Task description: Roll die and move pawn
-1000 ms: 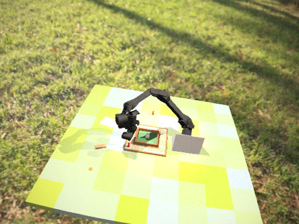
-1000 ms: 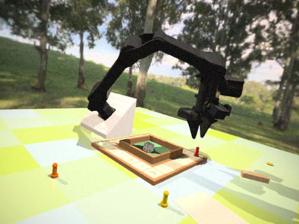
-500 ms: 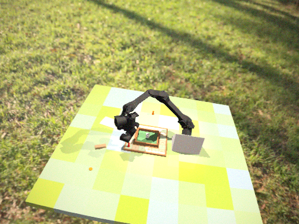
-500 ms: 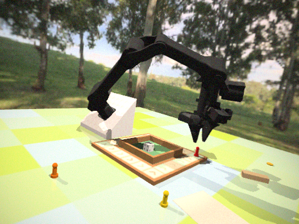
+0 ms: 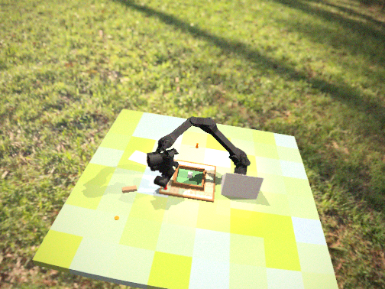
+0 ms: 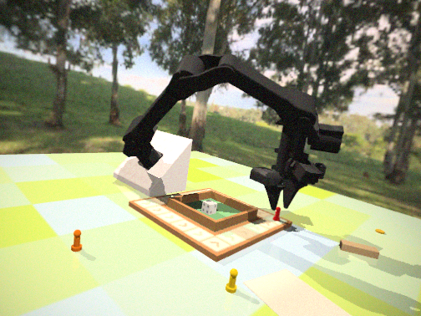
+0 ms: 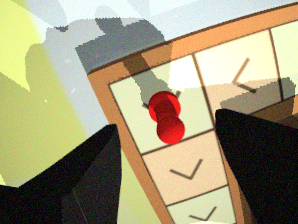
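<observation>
Now: gripper tip 1 cm above the red pawn. From my gripper tip the other things lie so: yellow pawn 10 cm ahead, 29 cm to the right, 3 cm below; white die 11 cm behind, 13 cm to the right, 1 cm below; wooden block 18 cm ahead, 5 cm to the left, 3 cm below.
</observation>
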